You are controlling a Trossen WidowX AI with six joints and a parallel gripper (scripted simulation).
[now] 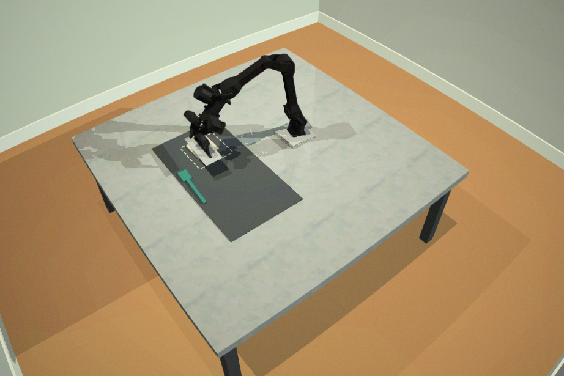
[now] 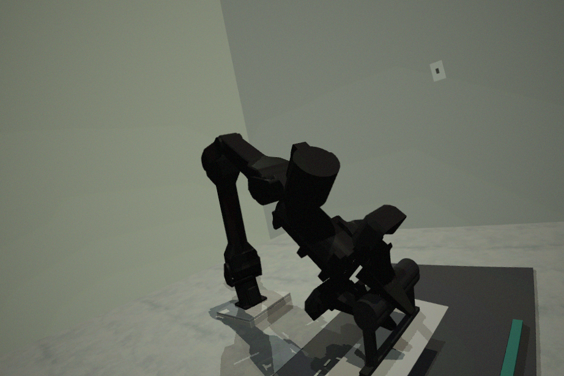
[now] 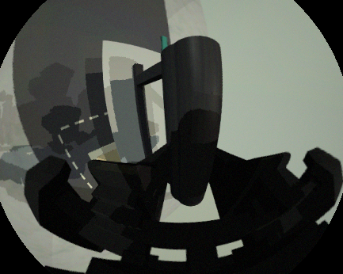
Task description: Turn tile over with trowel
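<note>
Now: the teal trowel 7 cm ahead of my gripper tip, 11 cm to the left of it and 12 cm below it. The rest, counted from my gripper tip: cream tile: 5 cm behind, 7 cm to the right, 12 cm below; dark mat: 7 cm behind, 11 cm to the left, 15 cm below.
</note>
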